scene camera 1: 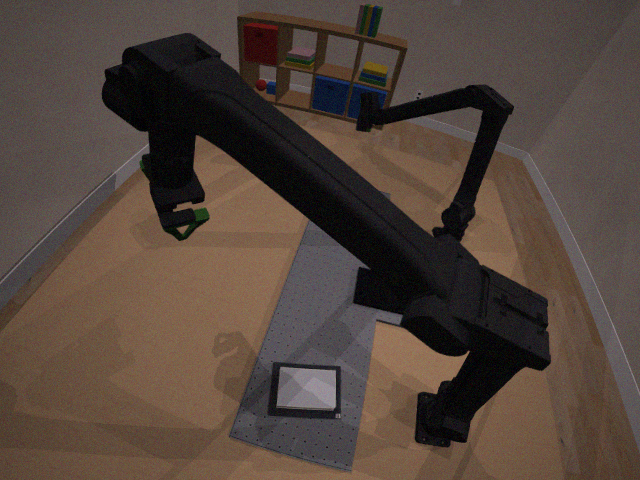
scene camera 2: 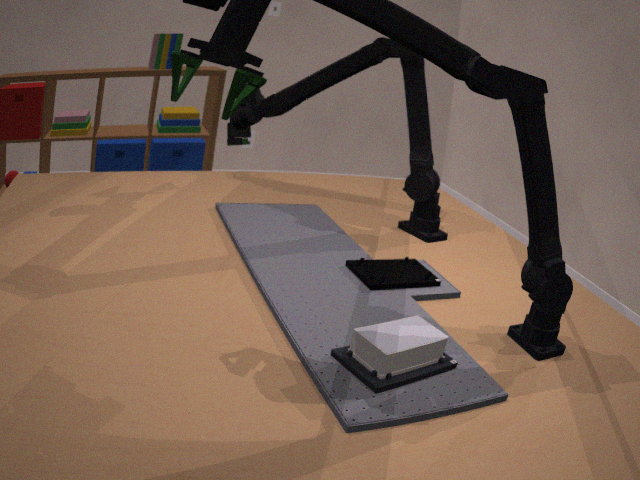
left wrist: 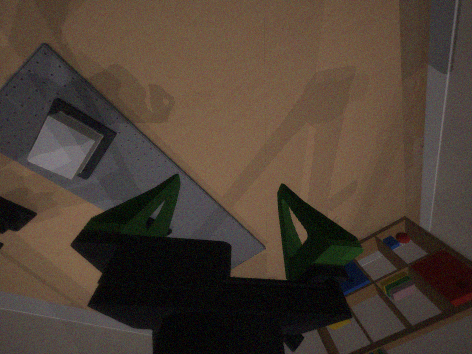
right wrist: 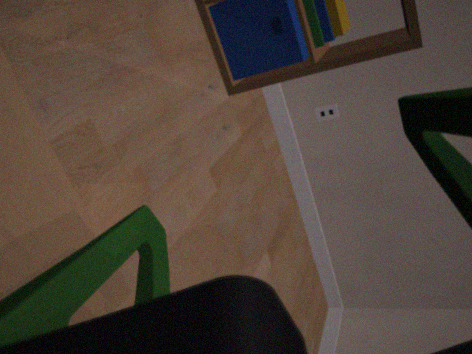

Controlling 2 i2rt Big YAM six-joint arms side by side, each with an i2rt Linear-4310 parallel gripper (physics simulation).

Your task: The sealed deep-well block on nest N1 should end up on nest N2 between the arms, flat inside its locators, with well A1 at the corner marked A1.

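Places are measured from the left arm's base along level axes (x left, y back, z up), in millimetres.
Pixels of known places: left gripper, fingertip midpoint: (scene camera 1: 173,216) (scene camera 2: 197,109) (left wrist: 230,183); right gripper, fingertip midpoint: (scene camera 2: 228,127) (right wrist: 272,169); left arm's base at its link origin: (scene camera 1: 432,419) (scene camera 2: 535,343) (left wrist: 4,210); right arm's base at its link origin: (scene camera 2: 422,233).
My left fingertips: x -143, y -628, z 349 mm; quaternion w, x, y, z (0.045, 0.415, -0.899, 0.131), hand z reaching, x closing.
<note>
For each thing: its top centre in the pictures, then the offset to it from my left fingertips. Level surfaces: height alone.
- sealed deep-well block at its top centre: (scene camera 2: 403,333) (scene camera 1: 307,387) (left wrist: 60,150) dy +303, dx +144, dz -283 mm
- dark nest N1 at its top centre: (scene camera 2: 398,351) (scene camera 1: 306,389) (left wrist: 70,145) dy +303, dx +144, dz -315 mm
- Black nest N2 at its top centre: (scene camera 2: 395,266) (scene camera 1: 384,288) dy +453, dx -177, dz -315 mm
- grey perforated plate at its surface level: dz -336 mm
The sealed deep-well block (scene camera 1: 307,387) (scene camera 2: 398,343) (left wrist: 65,145), pale with a light top, sits flat on dark nest N1 (scene camera 1: 305,413) (scene camera 2: 418,373) (left wrist: 102,154). Its well A1 cannot be made out. Black nest N2 (scene camera 1: 377,289) (scene camera 2: 392,272) is bare where it shows; my left arm covers part of it in scene camera 1. A small white mark is at one corner of each nest. My left gripper (scene camera 1: 164,198) (scene camera 2: 200,108) (left wrist: 230,183) is open and empty, high above the table and away from the block. My right gripper (scene camera 1: 366,129) (scene camera 2: 240,142) (right wrist: 272,169) is open and empty, far from both nests.
Both nests stand on a grey perforated plate (scene camera 1: 305,289) (scene camera 2: 289,268) (left wrist: 150,165). My left arm (scene camera 1: 310,165) (scene camera 2: 535,170) spans high over the plate in scene camera 1. A wooden shelf unit (scene camera 1: 405,47) (scene camera 2: 214,103) with bins stands beyond the table.
</note>
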